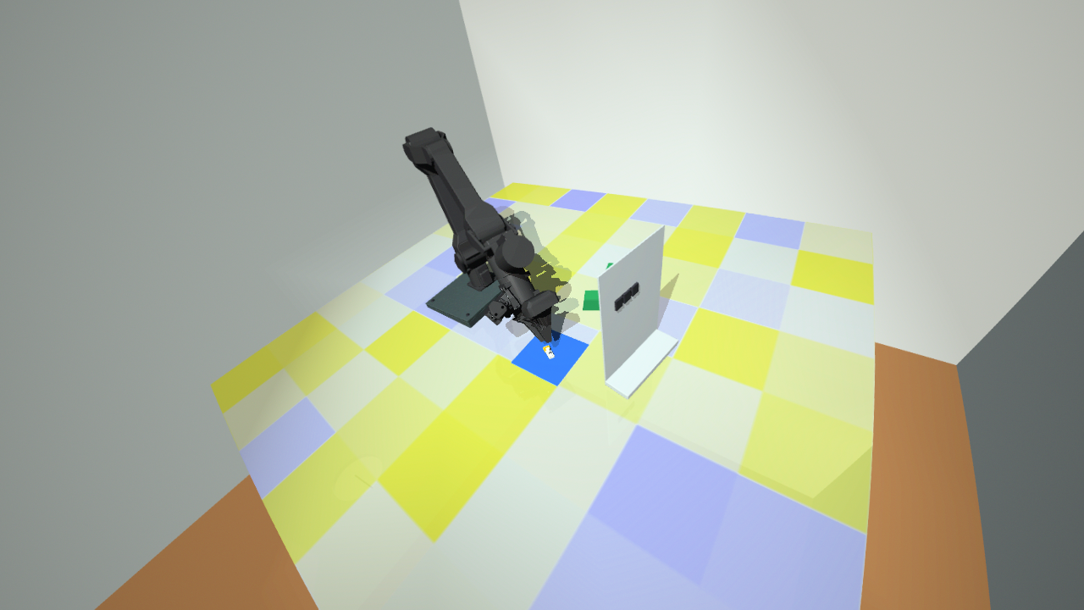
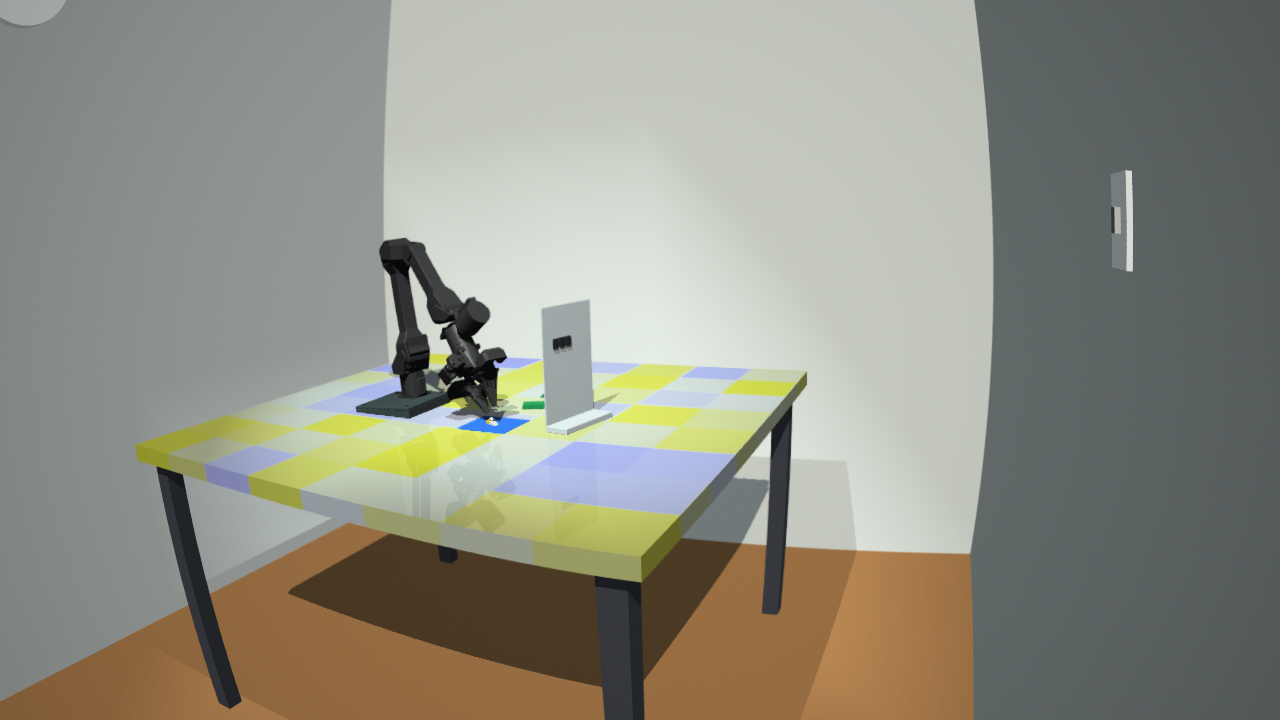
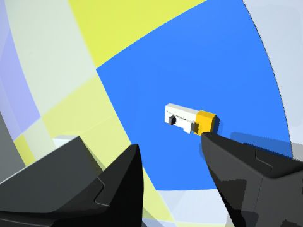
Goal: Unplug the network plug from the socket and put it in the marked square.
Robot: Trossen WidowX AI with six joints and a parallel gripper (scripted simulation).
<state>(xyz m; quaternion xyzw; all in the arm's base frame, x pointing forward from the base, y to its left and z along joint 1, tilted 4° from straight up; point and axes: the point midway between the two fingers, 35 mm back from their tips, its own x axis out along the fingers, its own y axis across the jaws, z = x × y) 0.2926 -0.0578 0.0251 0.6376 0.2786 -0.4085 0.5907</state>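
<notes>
The network plug lies 30 mm below my gripper tip. Also, from my gripper tip: blue square (30 mm below); then upright panel (150 mm ahead, 80 mm to the left, 80 mm above).
</notes>
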